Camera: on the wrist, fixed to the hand. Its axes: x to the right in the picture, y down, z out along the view.
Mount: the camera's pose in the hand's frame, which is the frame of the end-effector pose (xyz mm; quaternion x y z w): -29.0 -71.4 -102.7 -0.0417 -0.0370 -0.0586 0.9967
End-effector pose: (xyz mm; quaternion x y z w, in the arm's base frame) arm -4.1 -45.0 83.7 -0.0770 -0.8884 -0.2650 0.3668
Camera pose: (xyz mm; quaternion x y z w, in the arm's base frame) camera 55.8 -158.0 94.7 -0.0498 -0.8925 -0.3198 0.3140
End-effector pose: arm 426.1 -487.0 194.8 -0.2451 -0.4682 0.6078 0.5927
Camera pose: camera 553.9 -496.0 203.4 -0.2191 -0.5283 0.5606 0.5988
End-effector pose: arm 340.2 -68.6 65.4 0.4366 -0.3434 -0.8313 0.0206
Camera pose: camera 453.1 -61.2 4.7 -0.4237 0.2828 0.8602 0.0227
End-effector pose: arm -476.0 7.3 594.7 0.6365 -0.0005 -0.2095 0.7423
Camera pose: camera -497.2 106.1 515.4 0.5957 0.0181 -0.2759 0.7541
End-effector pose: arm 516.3 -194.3 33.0 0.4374 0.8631 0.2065 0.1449
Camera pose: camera 439.1 -279.5 90.1 0.3870 0.8720 0.2172 0.2067
